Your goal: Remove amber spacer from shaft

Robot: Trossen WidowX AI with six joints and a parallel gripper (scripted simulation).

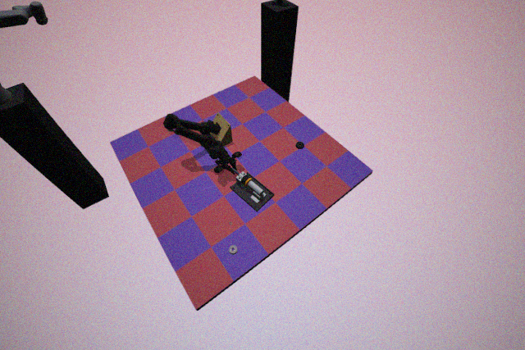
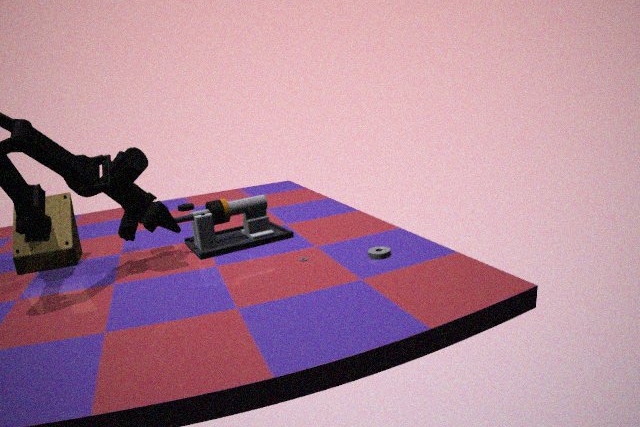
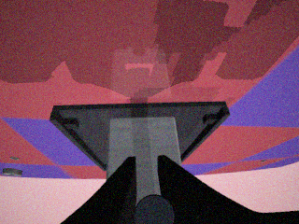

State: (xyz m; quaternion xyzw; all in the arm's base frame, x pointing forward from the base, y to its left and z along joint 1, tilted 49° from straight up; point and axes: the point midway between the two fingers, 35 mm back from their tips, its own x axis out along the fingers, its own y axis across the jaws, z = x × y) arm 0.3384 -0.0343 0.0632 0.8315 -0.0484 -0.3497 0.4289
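The thin dark shaft lies 5 cm ahead of my gripper tip, 1 cm to the left of it and 3 cm above it. Round my gripper tip: grey ring: 38 cm ahead, 24 cm to the right, 5 cm below; amber spacer: 11 cm ahead, 3 cm to the left, 2 cm above.
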